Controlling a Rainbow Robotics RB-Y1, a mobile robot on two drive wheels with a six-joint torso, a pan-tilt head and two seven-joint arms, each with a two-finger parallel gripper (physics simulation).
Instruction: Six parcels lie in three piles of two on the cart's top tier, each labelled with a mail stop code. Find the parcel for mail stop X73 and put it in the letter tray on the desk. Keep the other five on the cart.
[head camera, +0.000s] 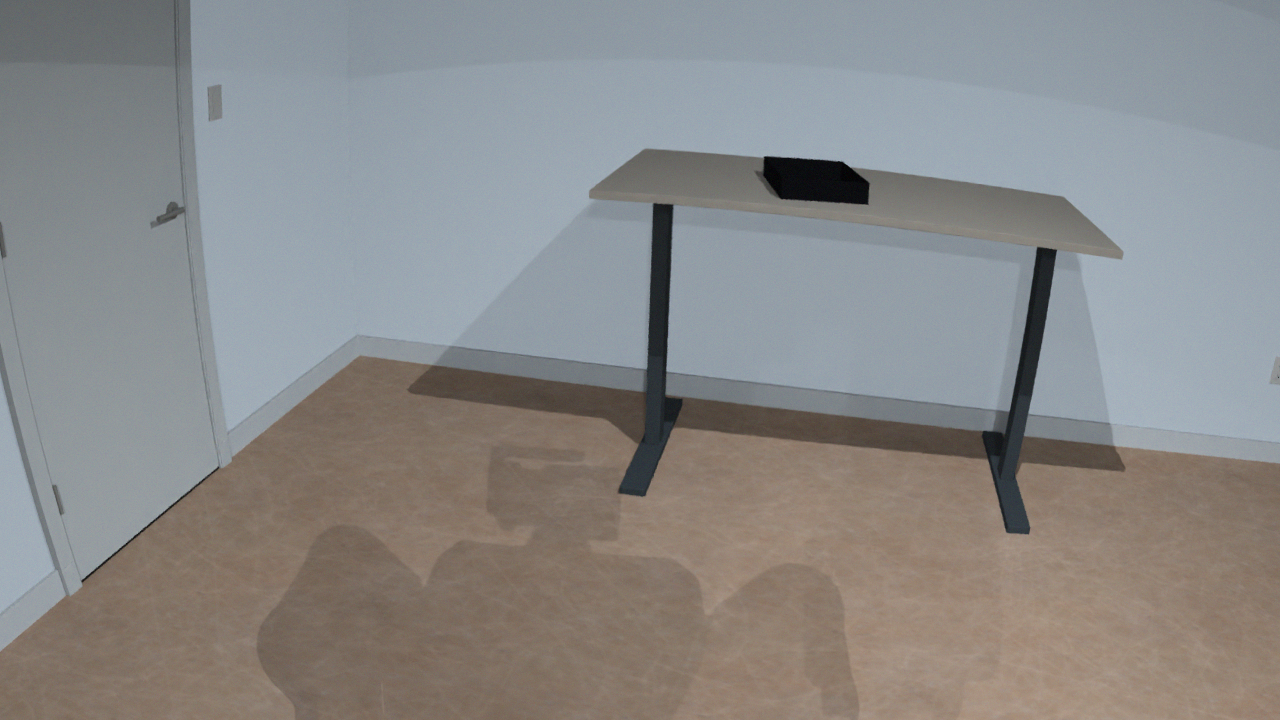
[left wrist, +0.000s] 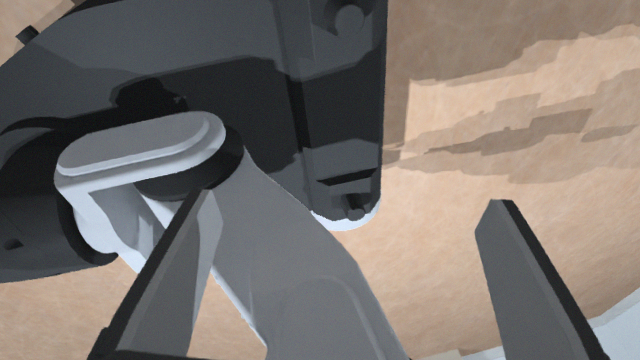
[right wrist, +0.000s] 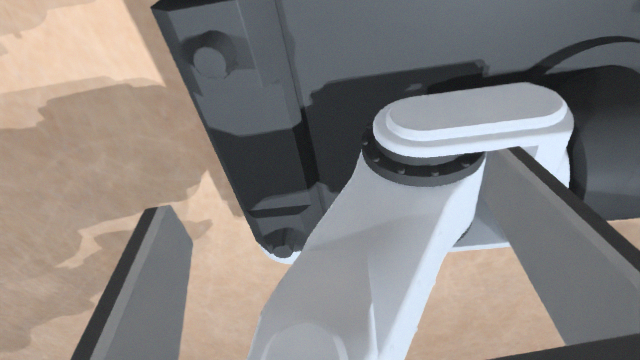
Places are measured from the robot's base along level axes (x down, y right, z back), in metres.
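Where they show: left gripper, fingertip midpoint: (left wrist: 348, 211); right gripper, fingertip midpoint: (right wrist: 334, 198).
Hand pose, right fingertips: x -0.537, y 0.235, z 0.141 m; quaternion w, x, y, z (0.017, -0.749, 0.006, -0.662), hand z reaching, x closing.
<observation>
After its pixels a point has its place.
The black letter tray (head camera: 823, 189) @[x -0.986, y 0.310, z -2.422 m] sits on the desk (head camera: 966, 210) @[x -0.951, y 0.762, z -2.498 m], a little left of the desk top's middle in the head view. The tray's inside is dark, and its floor cannot be made out. The cart and the six parcels do not show in the head view. My left gripper (left wrist: 348, 211) @[x -0.546, y -0.205, z 0.083 m] is open and empty, with its two fingers wide apart over the floor and part of my own arm. My right gripper (right wrist: 334, 198) @[x -0.537, y 0.235, z 0.142 m] is also open and empty, beside my base and arm. Neither gripper shows in the head view, and neither is near the tray.
The desk stands along the far wall on two dark legs (head camera: 659, 313) @[x -0.491, y -0.146, z -2.709 m] (head camera: 1029, 358) @[x -0.476, y 1.071, z -2.557 m] with feet that reach forward. A closed grey door (head camera: 98, 268) @[x -0.846, y -1.673, z -1.884 m] is at the left. My shadow falls on the brown floor (head camera: 1118, 608) @[x -0.001, y 1.267, z -1.834 m]. A pale surface (left wrist: 622, 327) @[x -0.188, y 2.992, z -2.723 m] shows at the left wrist view's lower right.
</observation>
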